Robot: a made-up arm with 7 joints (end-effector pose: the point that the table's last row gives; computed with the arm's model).
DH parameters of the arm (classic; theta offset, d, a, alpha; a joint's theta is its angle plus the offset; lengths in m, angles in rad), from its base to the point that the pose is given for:
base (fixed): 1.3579 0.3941 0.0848 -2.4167
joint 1: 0 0.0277 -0.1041 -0.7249
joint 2: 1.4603 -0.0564 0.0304 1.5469
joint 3: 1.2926 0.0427 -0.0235 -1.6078
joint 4: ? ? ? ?
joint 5: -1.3 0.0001 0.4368 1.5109
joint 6: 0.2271 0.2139 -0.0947 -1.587
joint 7: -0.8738 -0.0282 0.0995 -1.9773
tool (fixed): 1.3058 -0.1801 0 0
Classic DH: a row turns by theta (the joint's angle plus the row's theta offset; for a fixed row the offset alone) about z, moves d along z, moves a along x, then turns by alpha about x.
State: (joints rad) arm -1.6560 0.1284 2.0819 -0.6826 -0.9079 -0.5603 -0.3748
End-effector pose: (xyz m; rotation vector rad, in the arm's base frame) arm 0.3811 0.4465 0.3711 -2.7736 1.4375 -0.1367
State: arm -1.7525 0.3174 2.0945 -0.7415 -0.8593 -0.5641 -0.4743
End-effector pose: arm 0.3765 0.4425 0.2965 2.6848 -1.4770 0.0122
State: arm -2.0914 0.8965 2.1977 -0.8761 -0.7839 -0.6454 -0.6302
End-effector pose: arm 0.2562 0.4695 0.1155 2.3456 -1.1963 -0.2335
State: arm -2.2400 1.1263 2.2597 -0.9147 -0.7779 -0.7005 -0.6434
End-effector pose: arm 0.1744 0.4807 0.0651 2.2223 -0.9739 -0.2665
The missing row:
joint 4: -0.0434 -0.0678 -0.0099 1.7632
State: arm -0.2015 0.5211 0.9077 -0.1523 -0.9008 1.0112 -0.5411
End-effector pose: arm 0.2090 -0.4405 0.6866 -1.5216 1.0741 -1.1942
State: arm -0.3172 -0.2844 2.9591 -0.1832 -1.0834 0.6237 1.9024
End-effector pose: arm 0.0376 0.1107 -0.1595 0.8578 0.9464 -1.3930
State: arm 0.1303 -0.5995 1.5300 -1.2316 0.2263 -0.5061 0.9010
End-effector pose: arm 0.2126 -0.0327 -0.1828 0.9140 -0.9983 -1.8715
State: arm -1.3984 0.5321 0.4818 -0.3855 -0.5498 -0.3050 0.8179
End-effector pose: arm 0.6989 -0.1259 0.5438 -2.1633 1.4048 0.8212
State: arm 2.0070 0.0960 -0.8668 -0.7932 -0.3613 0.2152 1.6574
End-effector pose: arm 0.4028 0.4828 0.8136 0.6857 -1.3568 0.7422
